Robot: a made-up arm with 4 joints.
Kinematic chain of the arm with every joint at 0, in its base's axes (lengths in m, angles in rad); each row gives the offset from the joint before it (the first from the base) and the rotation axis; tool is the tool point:
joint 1: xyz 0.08 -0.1 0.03 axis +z
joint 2: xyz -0.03 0 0.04 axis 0.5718 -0.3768 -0.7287
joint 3: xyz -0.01 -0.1 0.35 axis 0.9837 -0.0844 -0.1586
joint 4: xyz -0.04 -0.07 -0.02 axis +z
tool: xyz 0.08 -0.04 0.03
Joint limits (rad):
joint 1: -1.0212..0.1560
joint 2: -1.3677..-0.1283
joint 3: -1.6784..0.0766
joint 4: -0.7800..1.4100
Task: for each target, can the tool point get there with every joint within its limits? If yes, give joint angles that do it. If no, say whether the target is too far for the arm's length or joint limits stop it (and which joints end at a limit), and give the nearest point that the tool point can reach.
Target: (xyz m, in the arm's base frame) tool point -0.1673 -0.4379 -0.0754
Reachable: no: joint limits stop it (at a limit: joint 2, joint 3, joint 4) | nearest point -0.0554 -0.2850 0.4362 | short by 0.546 m
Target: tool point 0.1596 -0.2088 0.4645
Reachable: yes | joints -0.2905 -0.4036 -0.1619 0.1044
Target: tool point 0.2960 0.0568 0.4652
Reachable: yes | joints -0.1664 -1.0918 -0.6704 -0.4930
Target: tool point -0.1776 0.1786 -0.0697
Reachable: no: joint limits stop it (at a limit: joint 1, joint 2, joint 3) | nearest point 0.1099 0.1830 0.3045 | short by 0.472 m
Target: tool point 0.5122 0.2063 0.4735
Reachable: no: too far | nearest point 0.3882 0.1184 0.4099 | short by 0.165 m
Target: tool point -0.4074 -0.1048 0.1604
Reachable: no: joint limits stop it (at a limit: joint 1, joint 2, joint 3, joint 4) | nearest point -0.1221 -0.2083 0.4362 | short by 0.410 m
